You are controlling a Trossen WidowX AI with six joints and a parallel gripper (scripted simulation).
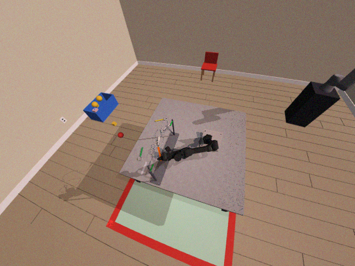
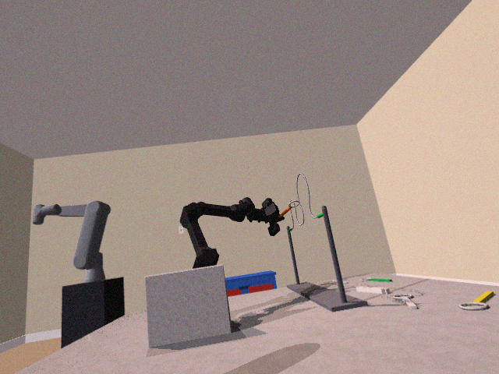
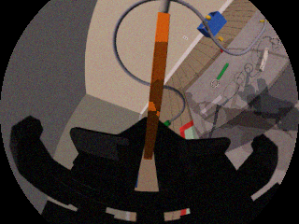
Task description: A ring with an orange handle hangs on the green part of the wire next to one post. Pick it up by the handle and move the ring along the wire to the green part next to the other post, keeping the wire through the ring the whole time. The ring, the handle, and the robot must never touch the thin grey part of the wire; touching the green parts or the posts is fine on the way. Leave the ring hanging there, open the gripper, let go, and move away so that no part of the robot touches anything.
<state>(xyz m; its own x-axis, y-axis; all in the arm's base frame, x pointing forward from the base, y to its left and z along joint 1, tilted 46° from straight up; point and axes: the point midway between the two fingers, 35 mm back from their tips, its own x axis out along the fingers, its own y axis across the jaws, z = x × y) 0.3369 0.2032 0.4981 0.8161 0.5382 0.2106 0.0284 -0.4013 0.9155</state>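
Now: gripper tip 2 cm short of the orange-handled ring, 8 cm to the left of it and 3 cm below it.
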